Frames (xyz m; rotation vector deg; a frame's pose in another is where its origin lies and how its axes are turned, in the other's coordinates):
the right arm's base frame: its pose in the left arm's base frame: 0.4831 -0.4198 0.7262 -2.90 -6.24 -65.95
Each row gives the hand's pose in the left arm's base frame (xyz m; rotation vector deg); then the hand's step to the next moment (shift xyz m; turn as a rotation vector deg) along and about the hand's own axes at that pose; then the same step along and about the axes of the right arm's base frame.
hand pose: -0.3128 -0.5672 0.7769 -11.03 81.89 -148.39
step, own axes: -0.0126 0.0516 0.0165 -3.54 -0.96 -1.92
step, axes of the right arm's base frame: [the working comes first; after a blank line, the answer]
step, axes of the left arm's base frame: 0.0203 -0.0379 -0.0353 2.99 2.85 -0.30

0.0386 0.0026 -0.0399 -1.42 3.88 -0.21
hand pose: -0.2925 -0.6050 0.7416 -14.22 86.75 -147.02
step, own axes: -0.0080 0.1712 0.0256 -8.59 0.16 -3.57
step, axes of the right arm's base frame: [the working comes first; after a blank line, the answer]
step, axes of the left arm's base frame: 0.0213 -0.1020 -0.1384 7.60 4.80 -2.40

0.0857 -0.0243 -0.1486 -1.56 8.86 -2.38
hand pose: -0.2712 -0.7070 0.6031 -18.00 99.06 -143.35
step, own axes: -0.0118 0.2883 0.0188 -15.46 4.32 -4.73
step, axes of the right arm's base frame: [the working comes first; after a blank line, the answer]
step, axes of the left arm's base frame: 0.0020 -0.1182 -0.2639 13.86 5.64 -7.50

0.0786 -0.0506 -0.2736 -0.38 14.83 -7.74
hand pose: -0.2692 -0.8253 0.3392 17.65 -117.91 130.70
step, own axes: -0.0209 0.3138 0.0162 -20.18 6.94 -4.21
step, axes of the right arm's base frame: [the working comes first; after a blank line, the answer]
step, axes of the left arm's base frame: -0.0319 -0.0488 -0.3095 18.08 5.28 -10.88

-0.0032 -0.0540 -0.3102 1.27 18.49 -11.39
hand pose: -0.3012 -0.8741 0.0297 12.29 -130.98 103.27
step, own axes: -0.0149 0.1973 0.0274 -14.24 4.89 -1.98
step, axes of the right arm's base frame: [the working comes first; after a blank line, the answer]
step, axes of the left arm's base frame: -0.0372 0.0196 -0.1953 12.68 2.76 -7.89

-0.0548 -0.0291 -0.1899 1.72 12.58 -8.34
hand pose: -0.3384 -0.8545 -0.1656 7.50 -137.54 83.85
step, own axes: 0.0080 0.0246 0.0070 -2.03 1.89 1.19
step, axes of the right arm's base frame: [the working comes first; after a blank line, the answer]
step, axes of the left arm's base frame: -0.0151 0.0061 -0.0212 1.18 -0.34 -2.76

-0.0140 -0.0117 -0.0196 0.48 0.90 -2.84
